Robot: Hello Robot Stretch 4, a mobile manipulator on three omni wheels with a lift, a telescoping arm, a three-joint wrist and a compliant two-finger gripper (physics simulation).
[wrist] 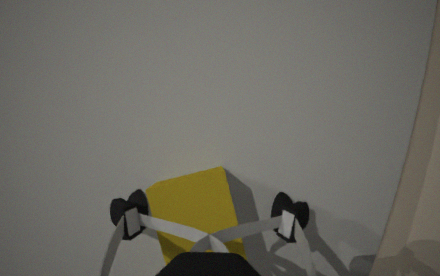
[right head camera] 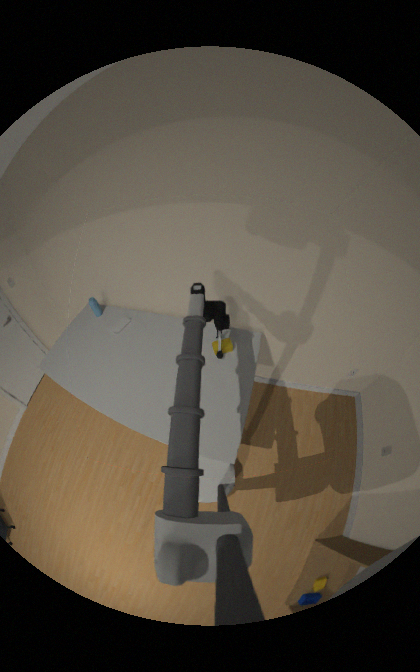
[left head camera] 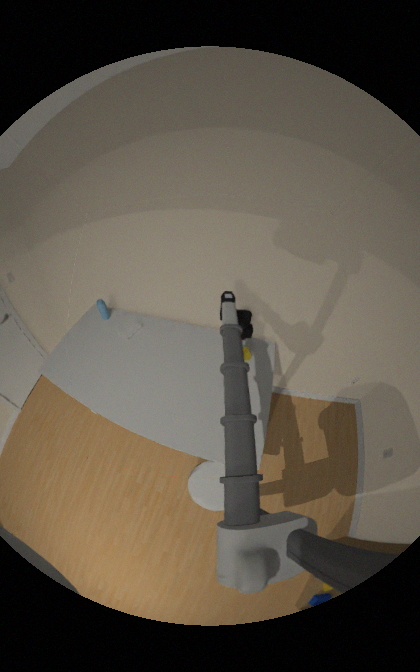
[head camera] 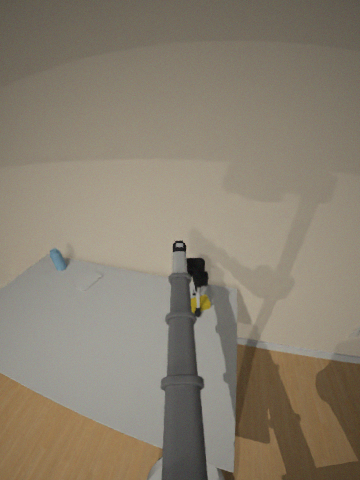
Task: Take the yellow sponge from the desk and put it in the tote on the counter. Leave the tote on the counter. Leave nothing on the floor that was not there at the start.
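Observation:
The yellow sponge lies flat on the grey desk, near its back right part. My gripper is open and points down over the sponge. In the wrist view the sponge lies between the two fingertips, nearer the left one, with a gap on the right; its near end is hidden behind the gripper body. The fingers are mostly hidden by the arm in the left head view. The tote and the counter cannot be made out.
A blue bottle and a flat white item are at the desk's back left. A wall stands behind the desk. A round white shape is by its front edge. A blue object and a small yellow one are at lower right.

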